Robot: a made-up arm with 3 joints. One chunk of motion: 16 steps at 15 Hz.
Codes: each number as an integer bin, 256 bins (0 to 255) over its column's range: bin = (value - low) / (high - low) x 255, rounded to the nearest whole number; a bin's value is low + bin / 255 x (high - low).
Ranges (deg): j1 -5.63..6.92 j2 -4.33..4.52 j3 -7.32..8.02
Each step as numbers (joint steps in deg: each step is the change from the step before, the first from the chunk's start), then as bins.
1 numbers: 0.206 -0.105 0.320
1 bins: 119 122 127
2 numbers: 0.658 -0.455 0.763
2 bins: 128 112 134
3 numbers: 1.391 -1.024 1.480
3 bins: 143 95 146
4 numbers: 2.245 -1.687 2.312
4 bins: 160 76 160
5 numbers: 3.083 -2.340 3.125
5 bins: 177 57 174
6 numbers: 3.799 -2.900 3.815
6 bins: 192 41 185
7 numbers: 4.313 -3.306 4.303
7 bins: 202 30 193
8 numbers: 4.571 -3.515 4.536
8 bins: 207 23 197
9 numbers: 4.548 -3.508 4.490
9 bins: 207 24 196
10 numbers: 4.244 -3.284 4.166
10 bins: 201 30 191
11 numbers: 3.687 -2.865 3.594
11 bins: 189 42 181
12 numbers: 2.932 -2.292 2.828
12 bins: 174 59 169
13 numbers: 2.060 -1.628 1.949
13 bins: 156 78 154
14 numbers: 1.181 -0.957 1.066
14 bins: 138 97 139
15 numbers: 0.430 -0.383 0.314
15 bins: 123 114 127
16 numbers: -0.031 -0.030 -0.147
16 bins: 114 124 119
